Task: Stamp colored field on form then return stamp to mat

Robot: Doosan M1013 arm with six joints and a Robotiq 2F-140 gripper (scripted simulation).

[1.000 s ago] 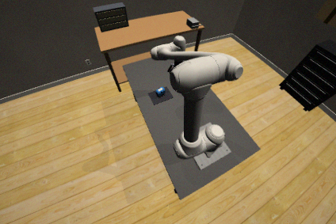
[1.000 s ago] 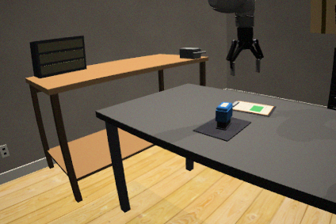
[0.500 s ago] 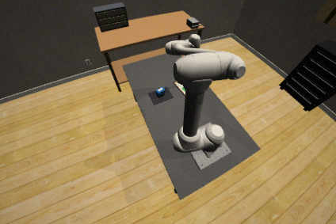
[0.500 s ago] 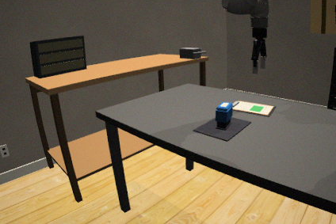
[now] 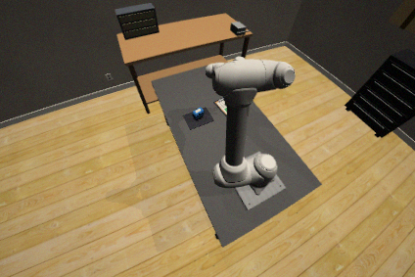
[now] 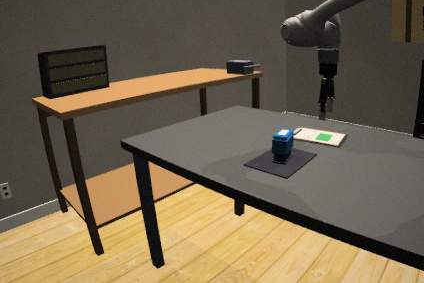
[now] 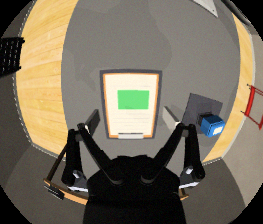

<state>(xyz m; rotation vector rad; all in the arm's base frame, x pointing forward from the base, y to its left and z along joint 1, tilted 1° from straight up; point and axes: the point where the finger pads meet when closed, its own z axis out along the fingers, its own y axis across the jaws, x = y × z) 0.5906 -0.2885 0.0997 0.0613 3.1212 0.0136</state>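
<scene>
My gripper is now 300 mm to the right of the blue stamp, 90 mm short of it and 60 mm above it. Also, from my hand: dark mat (300 mm to the left, 100 mm below, 90 mm ahead); then form (100 mm below, 50 mm ahead).
</scene>
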